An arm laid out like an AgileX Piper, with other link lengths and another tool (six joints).
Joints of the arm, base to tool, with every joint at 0 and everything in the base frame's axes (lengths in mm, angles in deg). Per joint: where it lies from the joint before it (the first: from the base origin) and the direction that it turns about. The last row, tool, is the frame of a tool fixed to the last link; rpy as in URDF.
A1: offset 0 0 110.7 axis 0 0 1
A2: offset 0 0 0 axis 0 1 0
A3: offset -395.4 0 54.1 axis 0 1 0
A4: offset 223.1 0 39.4 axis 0.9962 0 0.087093
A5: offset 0 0 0 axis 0 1 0
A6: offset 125.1 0 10.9 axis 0.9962 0 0.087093
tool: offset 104.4 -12 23.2 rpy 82.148 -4.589 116.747
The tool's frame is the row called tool.
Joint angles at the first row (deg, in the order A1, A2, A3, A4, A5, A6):
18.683 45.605 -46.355 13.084 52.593 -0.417
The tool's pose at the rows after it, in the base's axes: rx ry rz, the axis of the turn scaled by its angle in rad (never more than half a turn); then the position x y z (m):
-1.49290 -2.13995 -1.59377 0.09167 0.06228 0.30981
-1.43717 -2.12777 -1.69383 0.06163 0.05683 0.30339
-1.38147 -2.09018 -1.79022 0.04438 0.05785 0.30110
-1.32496 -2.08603 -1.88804 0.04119 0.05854 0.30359
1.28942 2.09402 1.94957 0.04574 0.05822 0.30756
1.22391 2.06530 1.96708 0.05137 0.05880 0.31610
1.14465 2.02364 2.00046 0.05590 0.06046 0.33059
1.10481 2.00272 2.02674 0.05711 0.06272 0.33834
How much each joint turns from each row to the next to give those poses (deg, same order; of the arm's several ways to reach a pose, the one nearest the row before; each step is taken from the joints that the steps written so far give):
-0.003 -9.716 2.971 0.003 2.580 -0.003
0.005 -7.394 2.303 1.238 0.926 0.005
-0.003 -4.813 1.651 2.200 -0.641 -0.003
0.001 -2.690 1.830 1.301 -3.331 -1.344
0.001 -0.708 1.415 0.366 -3.620 -1.463
-0.002 0.002 0.600 0.564 -3.362 -1.847
-0.101 -0.002 -0.001 1.400 -3.565 -2.246
-0.091 0.002 -0.001 1.528 -1.729 -1.501

